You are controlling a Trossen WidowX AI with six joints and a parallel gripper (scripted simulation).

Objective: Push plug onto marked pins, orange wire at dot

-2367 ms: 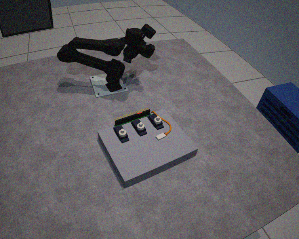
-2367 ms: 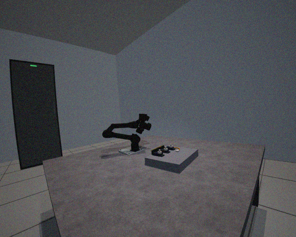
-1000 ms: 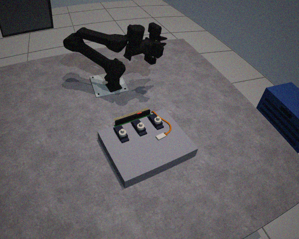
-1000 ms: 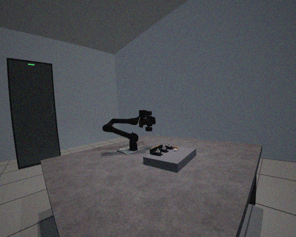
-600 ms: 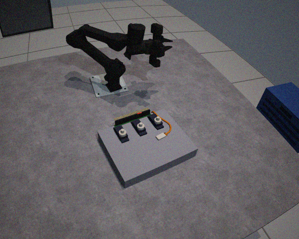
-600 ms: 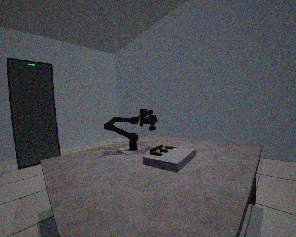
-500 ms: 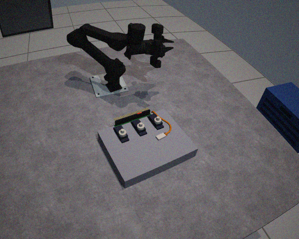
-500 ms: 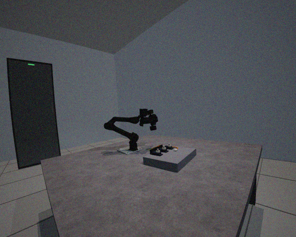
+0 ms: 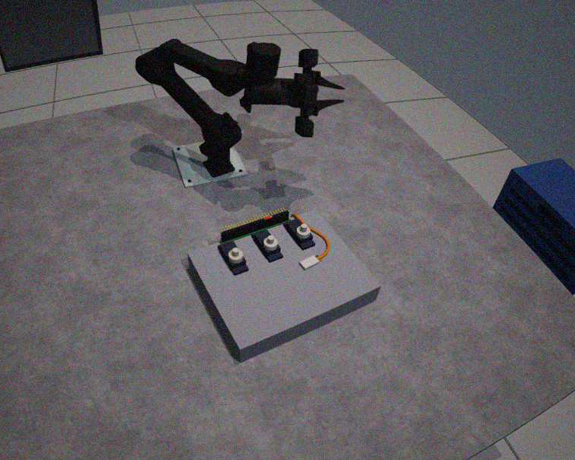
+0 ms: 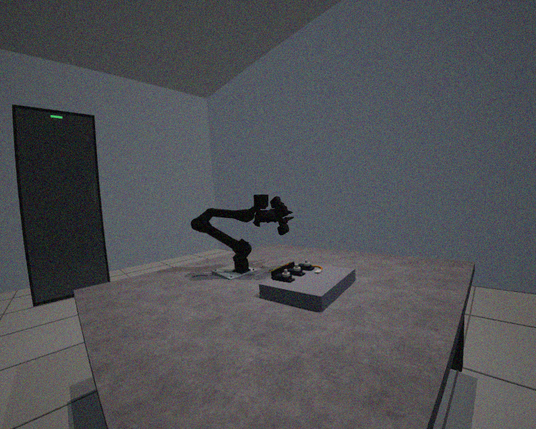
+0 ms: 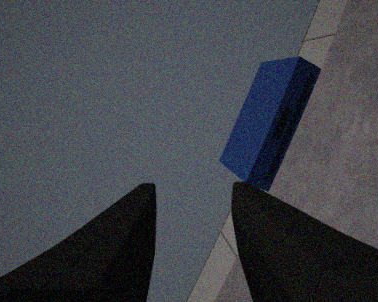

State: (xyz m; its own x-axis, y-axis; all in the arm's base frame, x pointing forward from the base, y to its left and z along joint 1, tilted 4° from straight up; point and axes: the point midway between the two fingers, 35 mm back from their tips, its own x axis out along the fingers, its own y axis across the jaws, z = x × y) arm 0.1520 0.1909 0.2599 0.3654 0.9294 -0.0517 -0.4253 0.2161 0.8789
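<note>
Right now the red band is 10 cm ahead of my gripper tip, 24 cm to the right of it and 19 cm below it. Also, from my gripper tip: pale dot 10 cm ahead, 23 cm to the right, 19 cm below; then grey holder block 26 cm ahead, 27 cm to the right, 24 cm below; then pin row 10 cm ahead, 26 cm to the right, 20 cm below.
</note>
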